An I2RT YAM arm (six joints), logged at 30 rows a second.
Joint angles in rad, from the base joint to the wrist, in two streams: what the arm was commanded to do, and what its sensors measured. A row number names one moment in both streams.
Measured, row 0: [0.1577, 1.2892, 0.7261, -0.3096, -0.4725, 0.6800]
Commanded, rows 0 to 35: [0.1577, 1.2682, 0.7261, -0.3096, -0.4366, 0.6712]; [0.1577, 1.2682, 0.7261, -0.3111, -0.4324, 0.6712]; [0.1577, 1.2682, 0.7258, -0.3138, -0.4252, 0.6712]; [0.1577, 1.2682, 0.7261, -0.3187, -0.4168, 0.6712]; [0.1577, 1.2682, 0.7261, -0.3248, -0.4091, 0.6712]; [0.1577, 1.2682, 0.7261, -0.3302, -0.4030, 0.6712]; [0.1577, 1.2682, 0.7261, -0.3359, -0.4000, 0.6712]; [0.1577, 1.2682, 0.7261, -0.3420, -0.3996, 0.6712]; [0.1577, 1.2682, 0.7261, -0.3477, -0.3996, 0.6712]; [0.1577, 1.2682, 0.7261, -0.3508, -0.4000, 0.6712]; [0.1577, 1.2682, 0.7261, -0.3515, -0.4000, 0.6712]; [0.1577, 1.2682, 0.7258, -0.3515, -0.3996, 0.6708]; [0.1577, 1.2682, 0.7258, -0.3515, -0.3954, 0.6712]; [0.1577, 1.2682, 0.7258, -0.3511, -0.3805, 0.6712]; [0.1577, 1.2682, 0.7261, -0.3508, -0.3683, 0.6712]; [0.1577, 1.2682, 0.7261, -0.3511, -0.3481, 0.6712]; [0.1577, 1.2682, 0.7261, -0.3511, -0.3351, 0.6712]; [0.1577, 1.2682, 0.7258, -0.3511, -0.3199, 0.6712]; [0.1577, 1.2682, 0.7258, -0.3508, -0.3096, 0.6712]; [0.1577, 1.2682, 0.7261, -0.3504, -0.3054, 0.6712]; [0.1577, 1.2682, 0.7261, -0.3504, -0.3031, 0.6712]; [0.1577, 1.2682, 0.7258, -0.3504, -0.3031, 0.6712]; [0.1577, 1.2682, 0.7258, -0.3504, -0.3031, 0.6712]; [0.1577, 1.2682, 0.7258, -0.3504, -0.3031, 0.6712]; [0.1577, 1.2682, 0.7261, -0.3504, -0.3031, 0.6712]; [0.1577, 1.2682, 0.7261, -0.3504, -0.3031, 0.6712]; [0.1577, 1.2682, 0.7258, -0.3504, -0.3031, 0.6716]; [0.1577, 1.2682, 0.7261, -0.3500, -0.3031, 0.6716]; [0.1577, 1.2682, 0.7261, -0.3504, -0.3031, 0.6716]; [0.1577, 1.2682, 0.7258, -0.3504, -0.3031, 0.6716]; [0.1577, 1.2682, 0.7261, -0.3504, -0.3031, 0.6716]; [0.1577, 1.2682, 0.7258, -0.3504, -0.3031, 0.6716]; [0.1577, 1.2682, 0.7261, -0.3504, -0.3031, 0.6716]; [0.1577, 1.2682, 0.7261, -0.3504, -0.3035, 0.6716]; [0.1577, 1.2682, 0.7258, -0.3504, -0.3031, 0.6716]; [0.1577, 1.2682, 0.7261, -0.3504, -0.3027, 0.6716]
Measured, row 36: [0.1577, 1.2892, 0.7261, -0.3534, -0.3141, 0.6796]
